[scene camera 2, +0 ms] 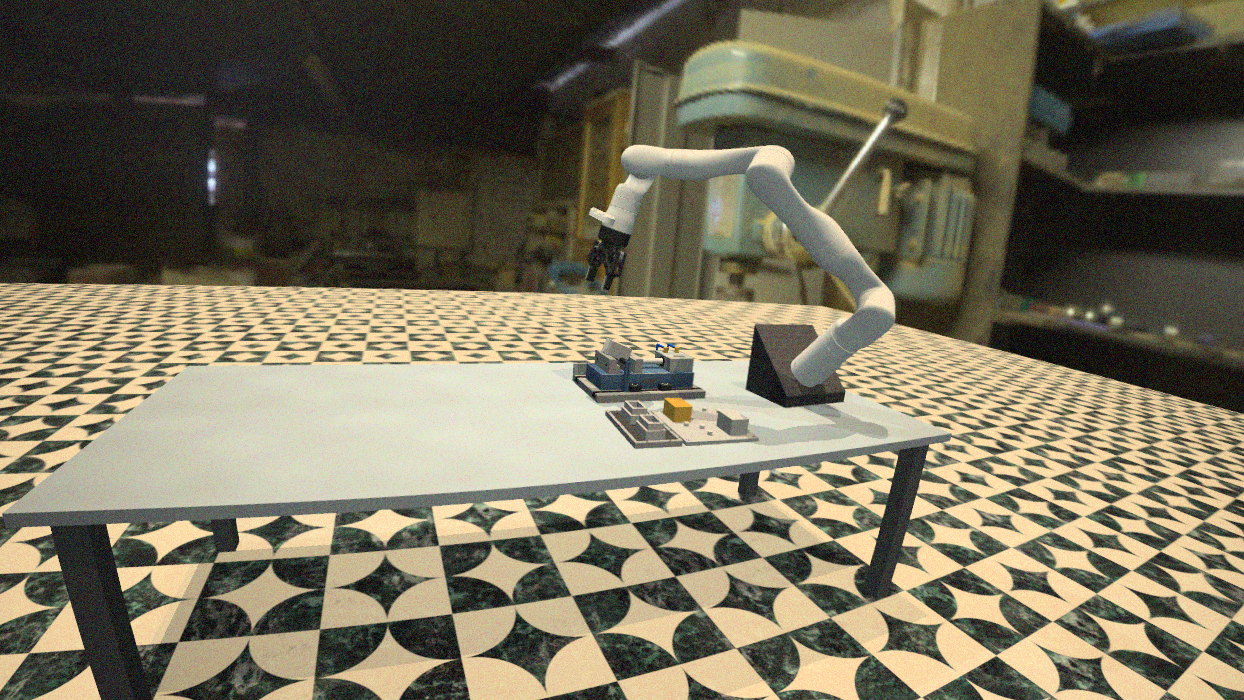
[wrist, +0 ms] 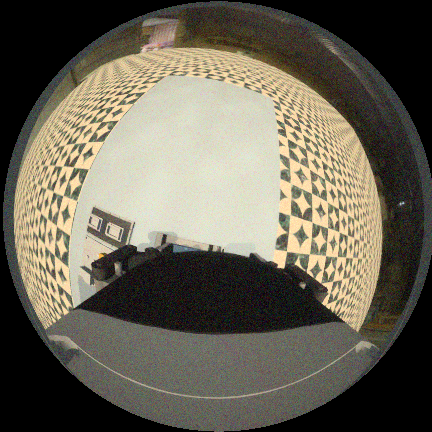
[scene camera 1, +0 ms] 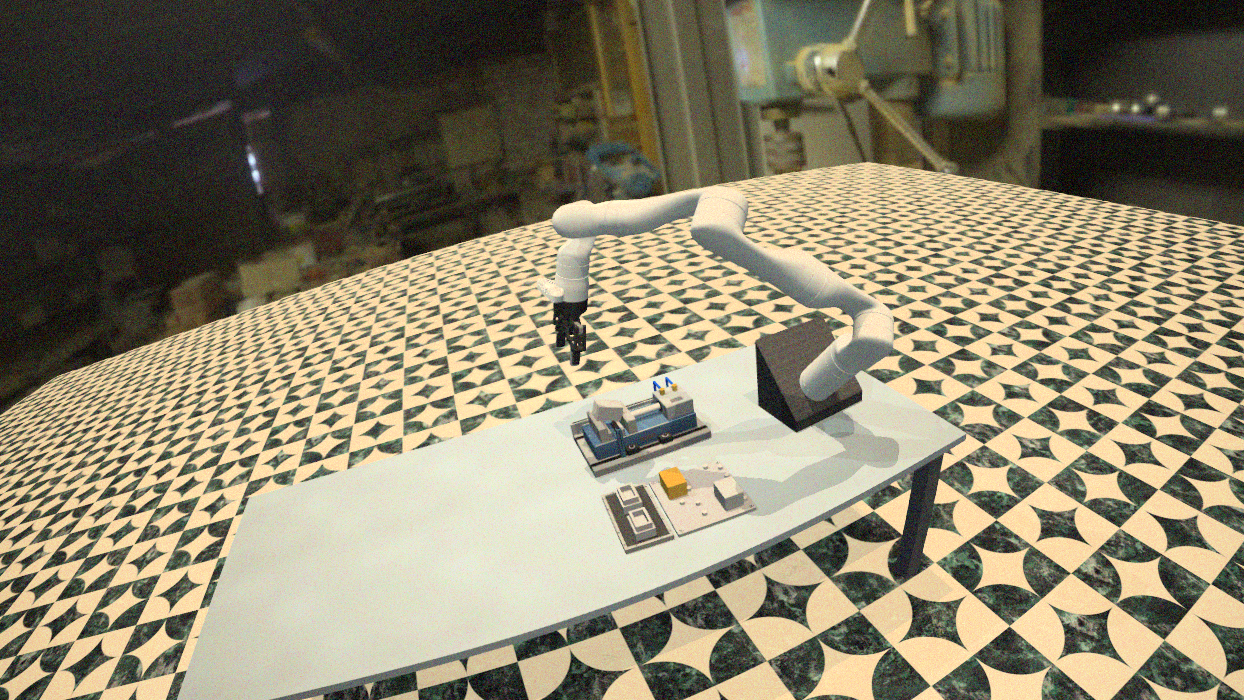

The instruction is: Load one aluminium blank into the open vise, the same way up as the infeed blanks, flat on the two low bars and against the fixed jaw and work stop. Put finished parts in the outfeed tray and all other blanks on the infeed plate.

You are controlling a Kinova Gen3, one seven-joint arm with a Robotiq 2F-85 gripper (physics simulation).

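Places are measured from the arm's base along level axes (x up, y left, z back), in centimetres.
Pixels of known places: gripper, fingertip midpoint: [scene camera 2: 596, 286] [scene camera 1: 567, 355]; arm's base, link origin: [scene camera 2: 804, 372] [scene camera 1: 815, 383].
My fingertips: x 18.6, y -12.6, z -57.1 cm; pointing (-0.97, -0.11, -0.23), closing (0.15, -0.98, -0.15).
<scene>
For each thing: its middle in the pictures, then the offset to it from my fingertips. Level surfaces: height alone.
- vise, body centre: [scene camera 1: 638, 422] [scene camera 2: 639, 371] [wrist: 179, 293] dx -21.4, dy +1.2, dz +13.2 cm
- grey blank, body centre: [scene camera 1: 728, 493] [scene camera 2: 732, 422] [wrist: 86, 274] dx -23.7, dy +34.0, dz +22.6 cm
- orange block, body centre: [scene camera 1: 673, 483] [scene camera 2: 677, 409] dx -23.7, dy +25.0, dz +13.6 cm
- pale infeed plate, body centre: [scene camera 1: 700, 496] [scene camera 2: 702, 425] [wrist: 99, 268] dx -25.9, dy +29.4, dz +18.1 cm
- table, surface height: dx -26.3 cm
My gripper [scene camera 1: 567, 351] [scene camera 2: 598, 282] [wrist: 210, 257] is open and empty, high above the table beyond the vise. The vise [scene camera 1: 650, 432] [scene camera 2: 669, 379] [wrist: 185, 248] has a blue body and grey jaws; its gap is too small to judge. In the wrist view the gripper body hides most of it. A grey blank [scene camera 1: 729, 493] [scene camera 2: 733, 424] and an orange block [scene camera 1: 672, 482] [scene camera 2: 677, 410] stand apart on the pale infeed plate [scene camera 1: 695, 519] [wrist: 94, 245]. Two light parts with square pockets [scene camera 1: 641, 523] [wrist: 114, 230] sit in the dark outfeed tray [scene camera 1: 659, 519] [wrist: 104, 226].
The arm's dark wedge base [scene camera 1: 787, 374] [scene camera 2: 778, 370] stands on the table [scene camera 1: 417, 539] [scene camera 2: 304, 435] [wrist: 200, 150], right of the vise. Small blue and orange pieces [scene camera 1: 664, 386] [scene camera 2: 666, 348] stick up from the vise's right end. Small pale pegs dot the infeed plate.
</scene>
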